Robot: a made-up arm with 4 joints.
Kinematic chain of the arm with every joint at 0, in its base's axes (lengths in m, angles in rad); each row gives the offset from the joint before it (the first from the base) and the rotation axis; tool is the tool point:
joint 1: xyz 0 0 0.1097 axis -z
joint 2: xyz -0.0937 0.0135 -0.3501 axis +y
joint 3: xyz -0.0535 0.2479 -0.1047 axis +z
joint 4: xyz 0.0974 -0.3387 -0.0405 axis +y
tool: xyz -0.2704 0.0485 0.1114
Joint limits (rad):
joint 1: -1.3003..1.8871
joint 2: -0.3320..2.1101
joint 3: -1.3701..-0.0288
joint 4: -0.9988..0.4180
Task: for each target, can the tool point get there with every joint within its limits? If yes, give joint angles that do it. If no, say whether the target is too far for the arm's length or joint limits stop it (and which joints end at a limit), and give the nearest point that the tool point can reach.
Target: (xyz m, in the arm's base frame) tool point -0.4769 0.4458 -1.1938
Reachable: no: too far | nearest point -0.3521 0.3291 -0.6550 | short by 0.565 m
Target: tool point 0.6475 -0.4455 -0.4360
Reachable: no: joint limits stop it (at a limit: joint 2, joint 3, joint 4) | nearest point 0.2798 -0.1925 0.0333 | short by 0.648 m
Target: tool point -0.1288 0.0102 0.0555
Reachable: yes | joints -0.1804 1.5202 -0.3008 0.0662
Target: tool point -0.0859 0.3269 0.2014
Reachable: yes | joints 0.6346 1.8330 -0.9108 -0.8624
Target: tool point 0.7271 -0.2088 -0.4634
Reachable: no: joint limits stop it (at a limit: joint 1, joint 2, joint 3) | nearest point 0.4926 0.2466 -0.5418 | short by 0.518 m
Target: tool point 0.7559 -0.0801 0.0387
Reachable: no: joint limits stop it (at a limit: joint 1, joint 3) | nearest point 0.4309 0.0520 0.1433 | short by 0.366 m
